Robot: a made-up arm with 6 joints.
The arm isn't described. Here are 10 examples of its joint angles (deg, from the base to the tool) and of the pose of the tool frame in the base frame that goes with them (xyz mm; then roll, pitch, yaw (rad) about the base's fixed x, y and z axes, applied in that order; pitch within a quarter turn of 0, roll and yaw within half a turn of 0).
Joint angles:
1: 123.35 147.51 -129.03 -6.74 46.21 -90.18
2: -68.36 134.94 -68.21 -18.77 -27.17 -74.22
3: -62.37 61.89 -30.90 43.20 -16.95 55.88
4: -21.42 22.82 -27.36 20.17 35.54 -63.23
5: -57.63 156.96 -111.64 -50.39 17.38 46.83
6: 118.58 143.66 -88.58 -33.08 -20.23 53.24
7: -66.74 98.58 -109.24 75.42 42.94 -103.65
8: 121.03 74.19 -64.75 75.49 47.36 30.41
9: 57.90 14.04 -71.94 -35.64 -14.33 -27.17
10: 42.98 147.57 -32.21 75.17 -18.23 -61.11
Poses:
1: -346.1 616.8 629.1 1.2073 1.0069 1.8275
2: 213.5 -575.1 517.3 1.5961 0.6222 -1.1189
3: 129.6 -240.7 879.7 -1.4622 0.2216 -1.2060
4: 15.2 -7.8 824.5 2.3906 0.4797 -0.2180
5: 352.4 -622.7 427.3 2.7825 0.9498 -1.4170
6: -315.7 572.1 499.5 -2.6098 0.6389 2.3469
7: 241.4 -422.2 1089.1 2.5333 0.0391 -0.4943
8: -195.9 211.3 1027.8 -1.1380 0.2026 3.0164
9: -79.8 -204.5 1096.2 1.8475 -1.2543 1.2295
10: 267.0 189.7 367.1 0.9018 1.1151 -1.6955
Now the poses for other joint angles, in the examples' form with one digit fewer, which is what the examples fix.
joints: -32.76 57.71 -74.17 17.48 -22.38 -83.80
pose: 154 -141 1157 2.134 -0.698 -0.828
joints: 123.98 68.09 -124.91 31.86 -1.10 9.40
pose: -40 48 1338 -2.501 -1.028 2.256
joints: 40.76 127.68 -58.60 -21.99 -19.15 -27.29
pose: 426 325 534 2.364 0.863 0.801
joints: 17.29 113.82 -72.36 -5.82 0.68 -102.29
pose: 569 126 727 1.194 0.619 0.198
